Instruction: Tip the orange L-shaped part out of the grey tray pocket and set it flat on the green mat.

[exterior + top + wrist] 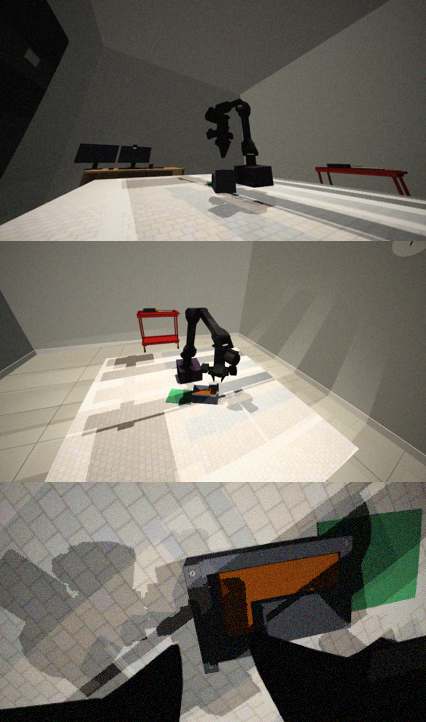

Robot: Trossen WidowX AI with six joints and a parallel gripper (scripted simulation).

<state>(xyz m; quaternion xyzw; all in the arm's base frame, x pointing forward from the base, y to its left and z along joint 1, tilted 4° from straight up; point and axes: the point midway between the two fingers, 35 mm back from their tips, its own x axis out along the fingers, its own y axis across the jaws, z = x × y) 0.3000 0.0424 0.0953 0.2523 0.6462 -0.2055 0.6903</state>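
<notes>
Right now my gripper tip is 4 cm past the orange L-shaped part, 4 cm to the left of it and 9 cm above it. Also, from my gripper tip: green mat: 13 cm behind, 17 cm to the right, 16 cm below.
</notes>
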